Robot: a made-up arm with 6 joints. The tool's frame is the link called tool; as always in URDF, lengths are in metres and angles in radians. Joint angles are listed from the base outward.
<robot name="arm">
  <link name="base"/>
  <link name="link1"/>
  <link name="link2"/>
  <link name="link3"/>
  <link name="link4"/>
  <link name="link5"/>
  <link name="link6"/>
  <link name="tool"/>
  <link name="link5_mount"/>
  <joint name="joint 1" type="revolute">
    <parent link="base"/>
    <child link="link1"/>
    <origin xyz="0.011 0.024 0.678" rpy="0 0 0"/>
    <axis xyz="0 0 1"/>
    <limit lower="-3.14" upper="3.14"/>
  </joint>
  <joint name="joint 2" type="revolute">
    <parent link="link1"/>
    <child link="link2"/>
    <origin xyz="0.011 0 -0.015" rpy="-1.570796 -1.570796 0"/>
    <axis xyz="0 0 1"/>
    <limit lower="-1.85" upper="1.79"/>
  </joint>
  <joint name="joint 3" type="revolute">
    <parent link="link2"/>
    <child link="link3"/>
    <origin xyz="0.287 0.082 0.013" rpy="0 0 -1.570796"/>
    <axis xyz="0 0 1"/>
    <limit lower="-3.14" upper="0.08"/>
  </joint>
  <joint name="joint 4" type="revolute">
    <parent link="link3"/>
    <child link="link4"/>
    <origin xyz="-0.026 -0.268 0.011" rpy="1.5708 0 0"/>
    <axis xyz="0 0 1"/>
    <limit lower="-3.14" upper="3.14"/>
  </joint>
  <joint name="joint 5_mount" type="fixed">
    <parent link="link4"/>
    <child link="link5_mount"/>
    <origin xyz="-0.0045 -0.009 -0.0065" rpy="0 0 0"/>
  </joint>
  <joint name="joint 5" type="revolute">
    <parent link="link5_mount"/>
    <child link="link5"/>
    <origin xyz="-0.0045 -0.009 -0.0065" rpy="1.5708 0 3.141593"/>
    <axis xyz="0 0 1"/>
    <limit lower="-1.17" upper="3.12"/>
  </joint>
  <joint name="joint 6" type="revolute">
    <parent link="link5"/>
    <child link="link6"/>
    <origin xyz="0.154 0.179 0.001" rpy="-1.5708 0 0"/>
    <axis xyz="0 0 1"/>
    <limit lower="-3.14" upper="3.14"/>
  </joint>
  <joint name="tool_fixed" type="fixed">
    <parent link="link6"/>
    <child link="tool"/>
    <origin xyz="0 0.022 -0.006" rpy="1.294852 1.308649 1.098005"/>
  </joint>
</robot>
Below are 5 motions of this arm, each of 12 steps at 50 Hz.
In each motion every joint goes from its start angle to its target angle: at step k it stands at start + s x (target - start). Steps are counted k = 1, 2, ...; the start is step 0. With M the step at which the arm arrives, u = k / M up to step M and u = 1 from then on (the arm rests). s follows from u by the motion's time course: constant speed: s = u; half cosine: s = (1 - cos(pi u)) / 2; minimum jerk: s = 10 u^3 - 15 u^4 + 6 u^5.
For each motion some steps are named. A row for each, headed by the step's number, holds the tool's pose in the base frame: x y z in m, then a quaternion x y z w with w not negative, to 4 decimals.
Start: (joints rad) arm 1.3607 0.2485 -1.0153 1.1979 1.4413 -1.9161
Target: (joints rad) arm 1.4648 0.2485 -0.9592 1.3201 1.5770 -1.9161
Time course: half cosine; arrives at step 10
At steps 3, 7, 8, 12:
3: -0.0605 0.4890 0.5737 -0.1593 -0.1691 0.1055 0.9669
7: -0.1087 0.4703 0.5781 -0.1675 -0.1171 0.1462 0.9679
8: -0.1174 0.4665 0.5793 -0.1690 -0.1074 0.1537 0.9676
12: -0.1248 0.4632 0.5804 -0.1704 -0.0989 0.1601 0.9672

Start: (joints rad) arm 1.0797 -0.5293 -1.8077 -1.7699 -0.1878 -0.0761
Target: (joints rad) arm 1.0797 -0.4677 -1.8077 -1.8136 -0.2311 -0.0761
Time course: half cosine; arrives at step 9
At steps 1, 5, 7, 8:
1: -0.0882 0.3099 1.2445 0.5435 -0.6400 -0.5398 0.0595
5: -0.0814 0.3292 1.2303 0.5451 -0.6536 -0.5203 0.0698
7: -0.0779 0.3392 1.2224 0.5459 -0.6606 -0.5098 0.0755
8: -0.0769 0.3421 1.2201 0.5461 -0.6626 -0.5067 0.0772

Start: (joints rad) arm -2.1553 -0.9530 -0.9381 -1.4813 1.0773 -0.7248
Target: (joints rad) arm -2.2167 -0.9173 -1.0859 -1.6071 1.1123 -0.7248
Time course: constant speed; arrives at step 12
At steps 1, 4, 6, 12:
1: -0.1727 -0.1740 1.1051 0.8694 -0.1512 -0.0340 0.4692
4: -0.1737 -0.1663 1.1207 0.8641 -0.1573 -0.0577 0.4747
6: -0.1740 -0.1609 1.1309 0.8602 -0.1616 -0.0735 0.4781
12: -0.1736 -0.1440 1.1612 0.8468 -0.1749 -0.1212 0.4874

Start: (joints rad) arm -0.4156 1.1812 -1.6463 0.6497 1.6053 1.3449
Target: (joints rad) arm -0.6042 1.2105 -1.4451 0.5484 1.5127 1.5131
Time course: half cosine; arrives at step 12
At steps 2, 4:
2: 0.3874 -0.0300 0.2984 0.6445 -0.6324 -0.0669 0.4245
4: 0.3704 -0.0394 0.2924 0.6288 -0.6301 -0.0877 0.4470

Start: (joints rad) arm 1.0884 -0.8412 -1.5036 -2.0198 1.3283 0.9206
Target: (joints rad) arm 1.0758 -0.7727 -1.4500 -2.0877 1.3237 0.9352
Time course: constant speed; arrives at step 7
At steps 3, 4, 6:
3: 0.1270 0.0850 1.2867 -0.1695 0.1597 0.9520 0.1987
4: 0.1302 0.0926 1.2844 -0.1705 0.1688 0.9499 0.2003
6: 0.1367 0.1077 1.2796 -0.1726 0.1870 0.9455 0.2033

